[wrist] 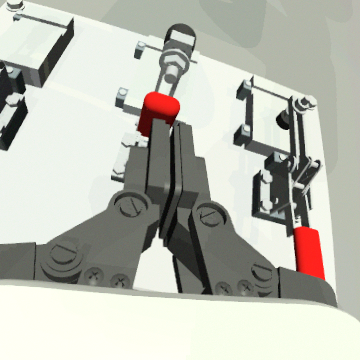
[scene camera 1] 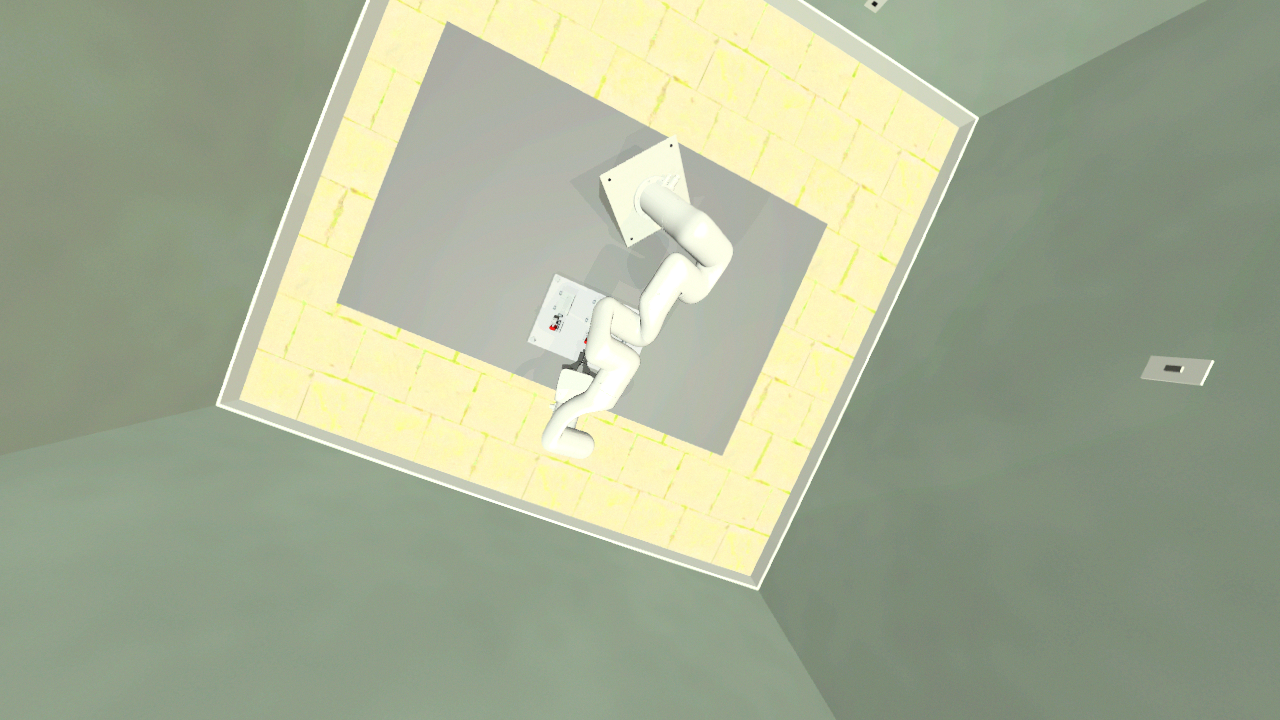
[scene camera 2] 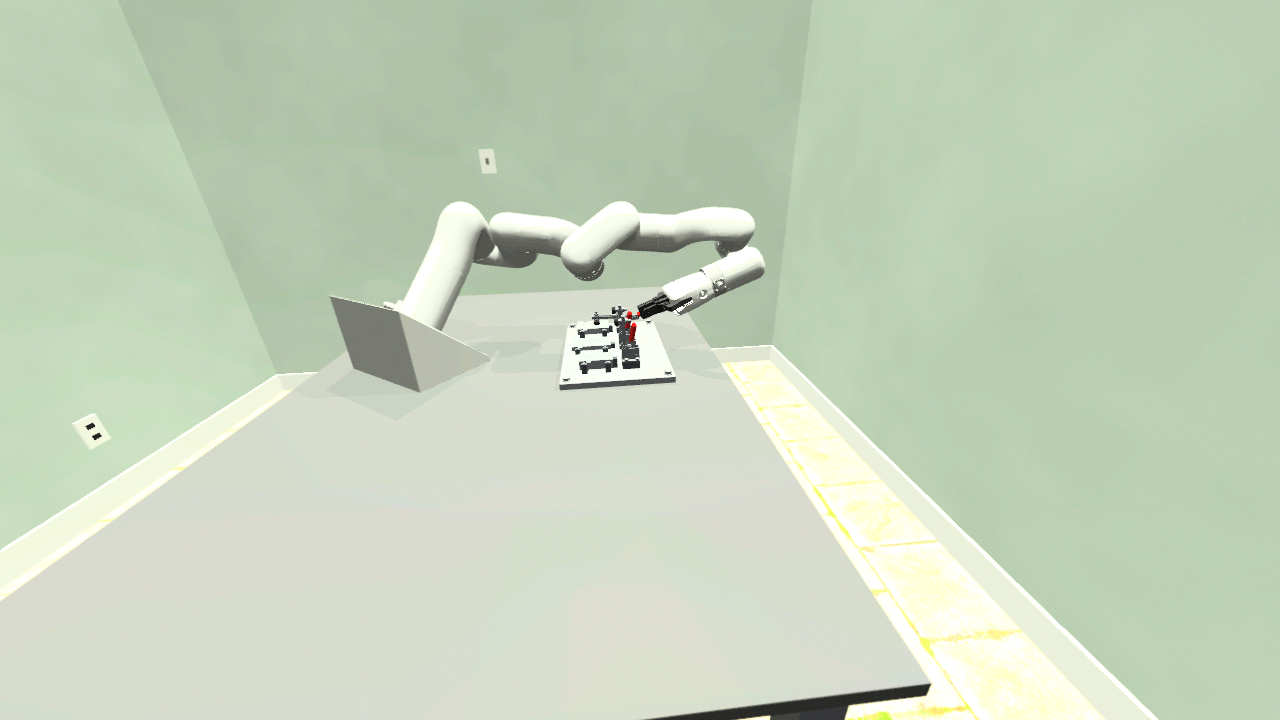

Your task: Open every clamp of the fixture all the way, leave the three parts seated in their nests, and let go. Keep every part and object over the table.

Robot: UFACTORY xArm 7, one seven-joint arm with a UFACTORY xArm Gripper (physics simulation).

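Frame: origin at the arm's base, x back, y right, z up, level; centimetres.
Seen in the pictures: gripper, between the fingertips: [wrist: 164, 147] [scene camera 2: 639, 312]; arm's base, origin of its link: [scene camera 1: 652, 197] [scene camera 2: 416, 329].
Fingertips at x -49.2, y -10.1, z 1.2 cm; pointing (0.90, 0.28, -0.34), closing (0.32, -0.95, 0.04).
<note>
Offsets run from my fingertips to a thing's top centre. "pt": to the spot under its first point. Level surfaces: height alone.
My gripper [scene camera 1: 582, 358] [scene camera 2: 641, 312] [wrist: 164, 147] is shut and empty. In the wrist view its left fingertip overlaps the near end of the middle clamp's red handle {pt dy +0.9, dx +1.7, dz +0.1 cm} [wrist: 161, 111]; contact is unclear. That clamp's spindle {dy +1.5, dx +4.3, dz +2.3 cm} [wrist: 173, 62] stands raised beyond it. The right clamp's red handle {dy -10.6, dx +0.2, dz -3.0 cm} [wrist: 309, 252] points toward the gripper body, and its bar with a black tip {dy -8.0, dx +12.2, dz -5.0 cm} [wrist: 284, 120] reaches over the right part {dy -7.8, dx +13.1, dz -5.9 cm} [wrist: 266, 122]. The left part {dy +13.6, dx +8.0, dz -5.4 cm} [wrist: 37, 47] sits in its nest, with its clamp cut off at the edge. The middle part {dy +3.0, dx +11.3, dz -6.4 cm} [wrist: 145, 75] is partly hidden. An upright red handle {pt dy +12.7, dx -0.1, dz +0.1 cm} [scene camera 2: 633, 331] shows in scene camera 2.
The pale fixture plate [scene camera 1: 542, 333] [scene camera 2: 657, 362] [wrist: 70, 195] lies on the grey table {dz -9.5 cm} [scene camera 1: 429, 214] [scene camera 2: 501, 519] near its edge. The arm's base mount [scene camera 1: 626, 183] [scene camera 2: 375, 344] stands across the table. The arm hangs over part of the plate, and its wrist reaches past the table edge.
</note>
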